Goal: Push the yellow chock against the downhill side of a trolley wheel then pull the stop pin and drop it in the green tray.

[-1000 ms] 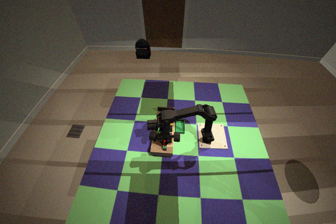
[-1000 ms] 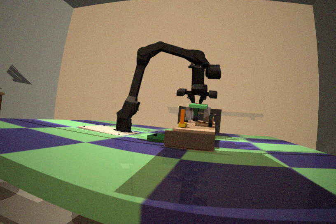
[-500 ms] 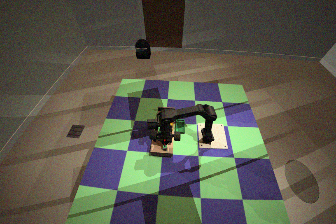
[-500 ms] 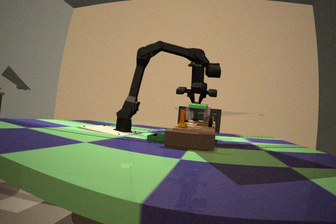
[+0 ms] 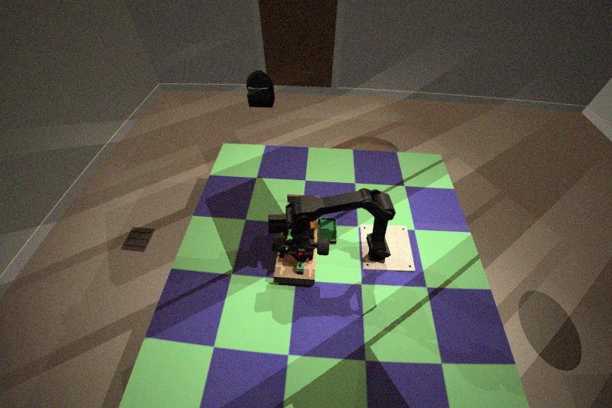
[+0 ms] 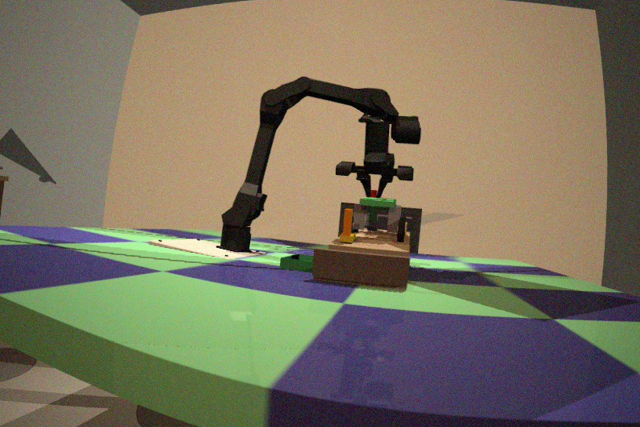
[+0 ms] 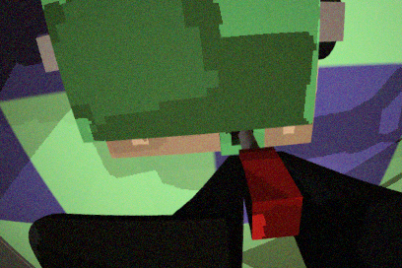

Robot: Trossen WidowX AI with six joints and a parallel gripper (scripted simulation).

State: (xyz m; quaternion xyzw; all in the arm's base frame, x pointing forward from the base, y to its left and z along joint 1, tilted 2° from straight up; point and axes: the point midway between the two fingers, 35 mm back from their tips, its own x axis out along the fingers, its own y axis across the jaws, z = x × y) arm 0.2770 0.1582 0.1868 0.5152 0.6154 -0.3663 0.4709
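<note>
Now: the green tray 23 cm to the right of my gripper tip, 15 cm below it and 6 cm behind it. From my gripper tip the other things lie so: yellow chock (20 cm to the right, 6 cm below, 1 cm ahead); then red-headed stop pin (right at my gripper tip); then trolley (9 cm to the right, 4 cm below, 4 cm ahead).
</note>
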